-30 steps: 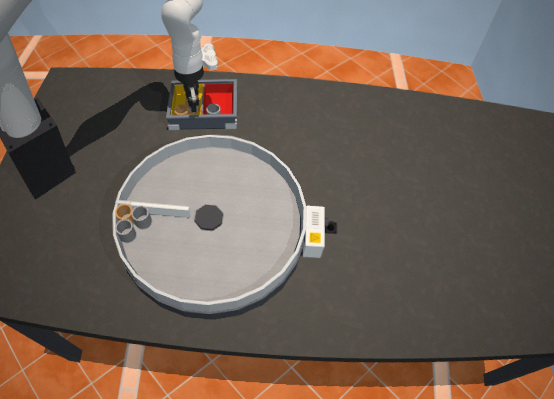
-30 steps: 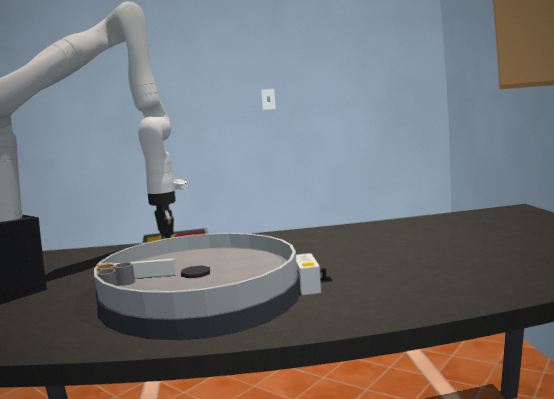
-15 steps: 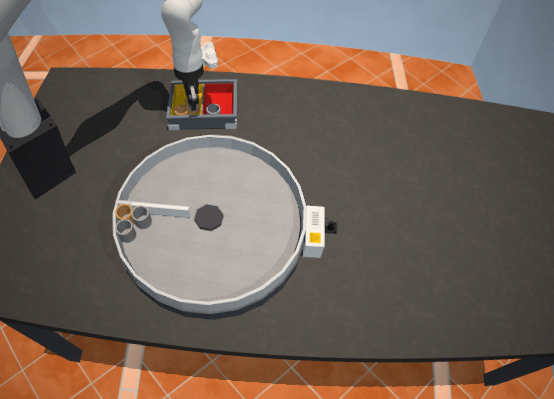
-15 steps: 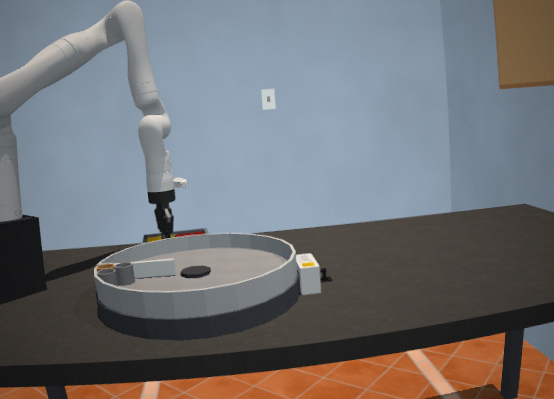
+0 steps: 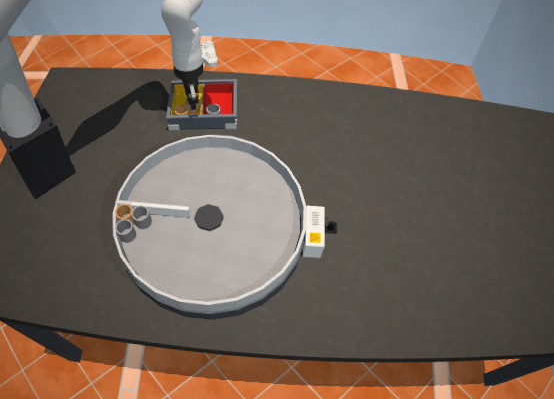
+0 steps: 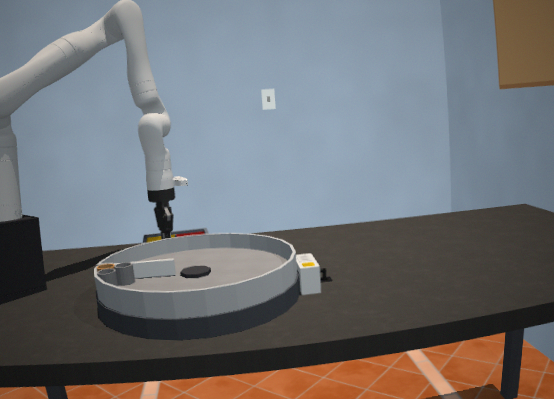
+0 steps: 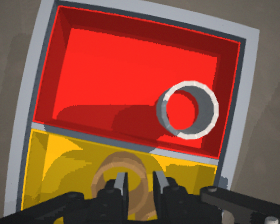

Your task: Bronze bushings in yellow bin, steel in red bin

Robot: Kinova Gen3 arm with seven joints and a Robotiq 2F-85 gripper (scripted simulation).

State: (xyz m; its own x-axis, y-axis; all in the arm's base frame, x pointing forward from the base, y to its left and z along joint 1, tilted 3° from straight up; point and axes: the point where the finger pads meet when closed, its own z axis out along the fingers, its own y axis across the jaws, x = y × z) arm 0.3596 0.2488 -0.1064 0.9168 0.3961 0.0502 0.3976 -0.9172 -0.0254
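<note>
My hand is 3 cm above the yellow bin, 2 cm to the right of it and 2 cm short of it. From my hand the other things lie so: turntable (35 cm to the right, 12 cm ahead).
</note>
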